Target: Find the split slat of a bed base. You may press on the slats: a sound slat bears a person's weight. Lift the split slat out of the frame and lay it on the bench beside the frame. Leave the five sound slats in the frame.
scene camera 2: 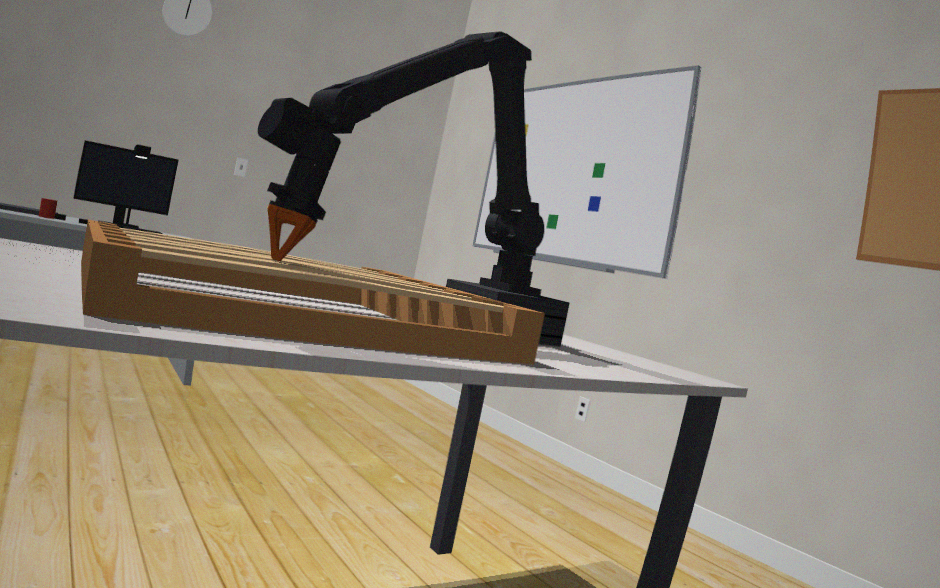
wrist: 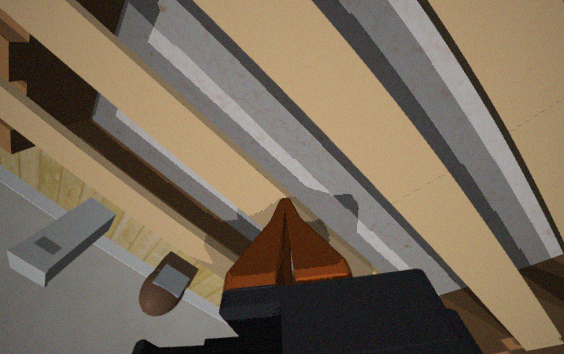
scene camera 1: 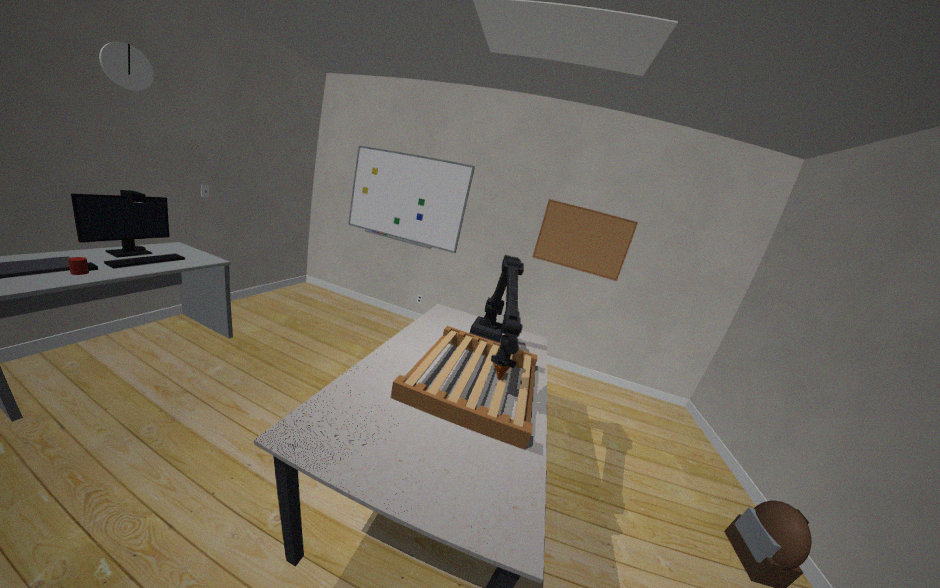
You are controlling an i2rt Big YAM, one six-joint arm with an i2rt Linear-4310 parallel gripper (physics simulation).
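The brown bed frame (scene camera 1: 457,413) (scene camera 2: 277,320) lies on the bench (scene camera 1: 402,464) (scene camera 2: 658,370) with six pale slats across it. My gripper (scene camera 1: 500,376) (scene camera 2: 277,258) (wrist: 285,204) is shut and empty, its orange fingertips low at the slat (scene camera 1: 497,402) (wrist: 150,112) second from the right in scene camera 1. Whether they touch it is hard to tell. The outermost slat (scene camera 1: 523,398) (wrist: 100,167) lies beside it. In the wrist view, thin broken dark lines cross the third slat (wrist: 350,110) and fourth slat (wrist: 525,60). No clear split or sag shows; the fingers hide part of the slat below.
The arm's black base (scene camera 1: 485,326) (scene camera 2: 554,318) stands behind the frame's far end. Bench surface extends left and in front of the frame in scene camera 1. The bench's right edge runs close beside the frame. A brown round object (scene camera 1: 783,533) (wrist: 160,295) is beyond that edge.
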